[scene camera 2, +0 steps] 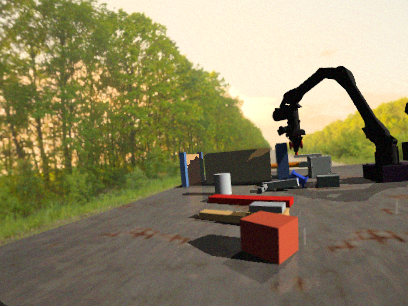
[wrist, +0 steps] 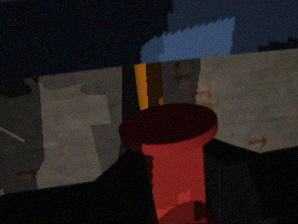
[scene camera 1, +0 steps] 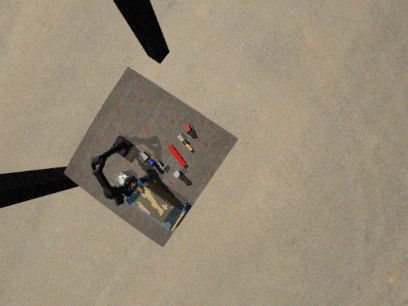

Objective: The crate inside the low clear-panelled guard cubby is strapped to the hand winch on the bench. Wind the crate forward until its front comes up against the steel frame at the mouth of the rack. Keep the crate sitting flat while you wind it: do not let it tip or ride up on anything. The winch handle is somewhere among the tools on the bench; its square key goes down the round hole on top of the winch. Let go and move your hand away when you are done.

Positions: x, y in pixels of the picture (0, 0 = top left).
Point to a blue-framed cubby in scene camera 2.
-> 259, 163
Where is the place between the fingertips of my gripper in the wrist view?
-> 164, 136
